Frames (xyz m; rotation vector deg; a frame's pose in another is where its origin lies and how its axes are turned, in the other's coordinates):
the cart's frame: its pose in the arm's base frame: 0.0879 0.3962 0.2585 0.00 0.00 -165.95
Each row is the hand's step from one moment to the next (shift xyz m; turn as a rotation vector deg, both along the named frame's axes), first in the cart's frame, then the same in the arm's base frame.
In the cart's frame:
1: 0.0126 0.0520 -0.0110 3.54 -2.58 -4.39
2: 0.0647 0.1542 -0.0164 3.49 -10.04 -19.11
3: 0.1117 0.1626 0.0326 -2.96 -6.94 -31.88
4: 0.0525 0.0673 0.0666 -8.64 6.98 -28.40
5: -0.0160 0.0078 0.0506 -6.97 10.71 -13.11
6: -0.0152 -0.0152 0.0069 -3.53 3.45 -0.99
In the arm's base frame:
1: 0.0004 -0.0535 -0.0110 -4.06 1.64 -4.39
2: -0.0253 -0.1653 -0.0164 -5.82 8.89 -19.11
3: -0.0689 -0.1849 0.0326 1.19 7.45 -31.88
4: -0.0346 -0.0780 0.0666 10.08 -4.67 -28.40
5: 0.0174 -0.0037 0.0506 9.36 -8.70 -13.11
6: 0.0111 0.0184 0.0069 4.26 -2.49 -0.99

